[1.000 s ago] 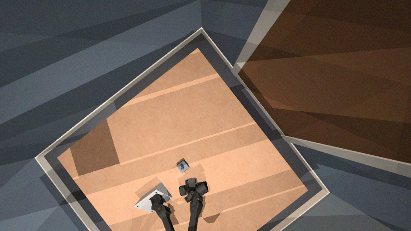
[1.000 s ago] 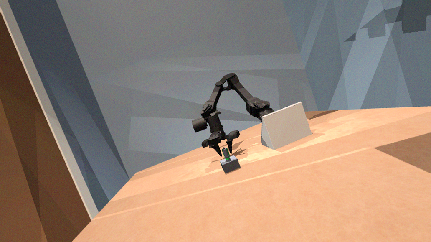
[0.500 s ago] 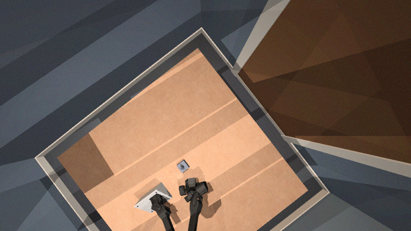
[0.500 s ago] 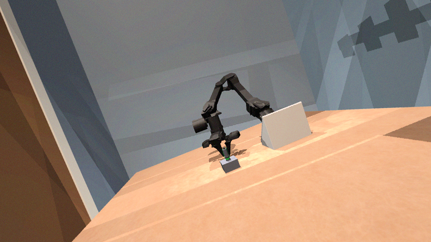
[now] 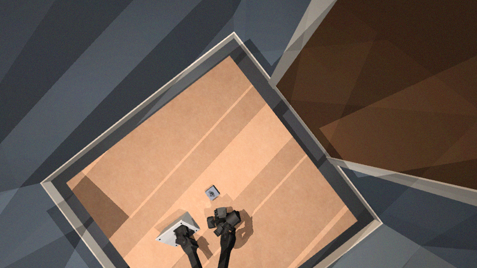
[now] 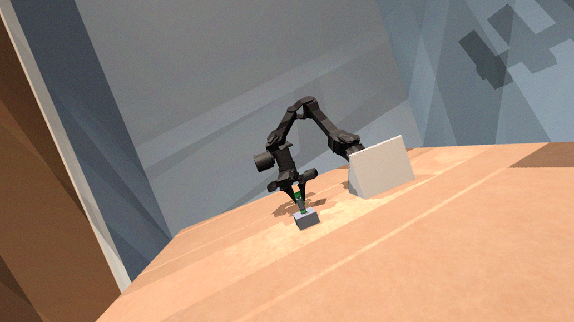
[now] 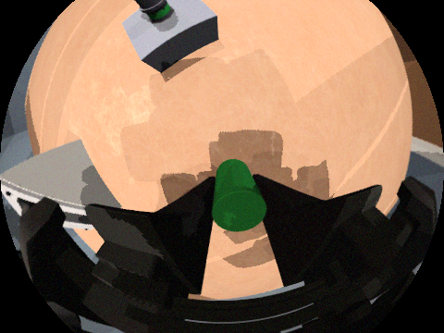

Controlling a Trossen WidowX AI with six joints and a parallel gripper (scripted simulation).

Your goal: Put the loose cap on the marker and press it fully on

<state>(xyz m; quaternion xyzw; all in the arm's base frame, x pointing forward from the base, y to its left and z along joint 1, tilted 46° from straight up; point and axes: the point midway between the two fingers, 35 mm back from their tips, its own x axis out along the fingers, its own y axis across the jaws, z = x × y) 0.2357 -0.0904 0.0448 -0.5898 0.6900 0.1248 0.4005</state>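
My gripper tip is 1 cm short of the grey holder block, 15 cm to the right of it and 2 cm above it. Round my gripper tip: green cap 1 cm above.
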